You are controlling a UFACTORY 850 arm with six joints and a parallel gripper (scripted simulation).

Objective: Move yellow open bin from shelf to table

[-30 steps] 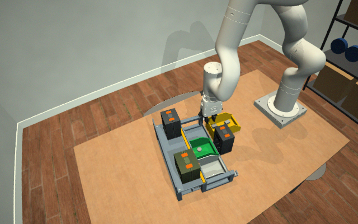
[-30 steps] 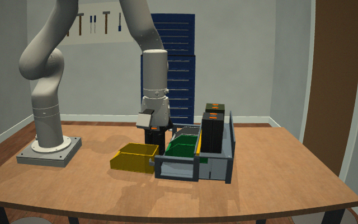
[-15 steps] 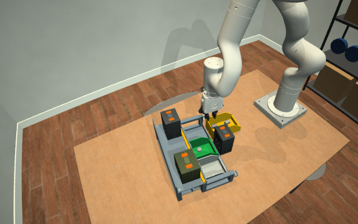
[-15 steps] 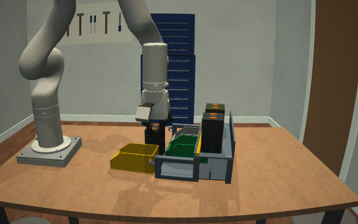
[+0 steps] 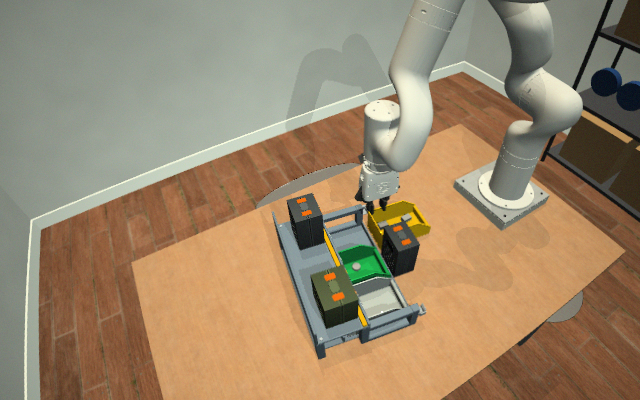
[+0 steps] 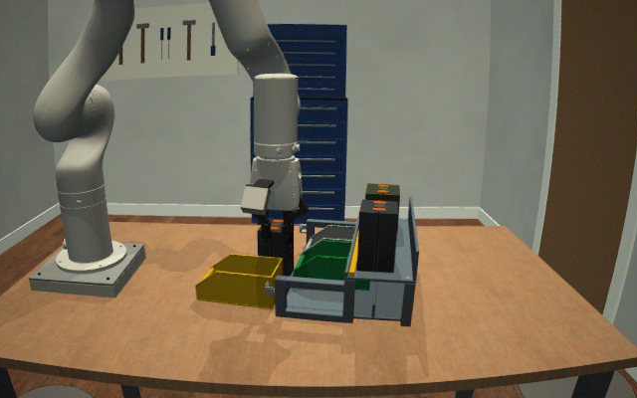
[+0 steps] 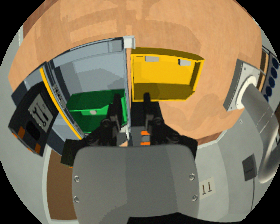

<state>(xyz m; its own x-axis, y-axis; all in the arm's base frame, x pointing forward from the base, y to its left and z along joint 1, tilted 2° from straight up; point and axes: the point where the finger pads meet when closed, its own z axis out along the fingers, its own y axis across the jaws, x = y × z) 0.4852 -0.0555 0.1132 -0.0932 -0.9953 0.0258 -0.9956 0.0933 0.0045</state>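
My gripper is now 12 cm above the yellow bin, 8 cm past it and 1 cm to the right of it. Round my hand: grey bin: 21 cm to the left, 13 cm ahead, 11 cm below; olive box: 23 cm ahead, 20 cm to the left; green bin: 12 cm ahead, 11 cm below, 10 cm to the left.
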